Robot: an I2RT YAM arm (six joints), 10 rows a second.
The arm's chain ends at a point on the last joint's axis. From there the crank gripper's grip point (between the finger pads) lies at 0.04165 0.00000 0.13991 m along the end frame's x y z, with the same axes.
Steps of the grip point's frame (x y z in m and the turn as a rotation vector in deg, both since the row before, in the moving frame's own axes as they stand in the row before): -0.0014, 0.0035, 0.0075, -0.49, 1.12, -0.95; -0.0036, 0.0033, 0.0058, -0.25, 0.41, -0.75; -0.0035, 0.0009, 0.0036, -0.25, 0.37, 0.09; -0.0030, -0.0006, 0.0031, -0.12, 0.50, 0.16; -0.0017, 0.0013, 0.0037, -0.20, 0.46, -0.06; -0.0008, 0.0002, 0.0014, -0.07, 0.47, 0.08
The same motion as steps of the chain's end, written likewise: -0.0041, 0.0030, 0.0083, -0.49, 1.12, -0.95; -0.0046, 0.0032, 0.0061, -0.25, 0.41, -0.75; -0.0044, 0.0002, 0.0039, -0.25, 0.37, 0.09; -0.0042, -0.0010, 0.0035, -0.12, 0.50, 0.16; -0.0028, 0.0009, 0.0040, -0.20, 0.46, -0.06; -0.0019, 0.0000, 0.0017, -0.07, 0.47, 0.08
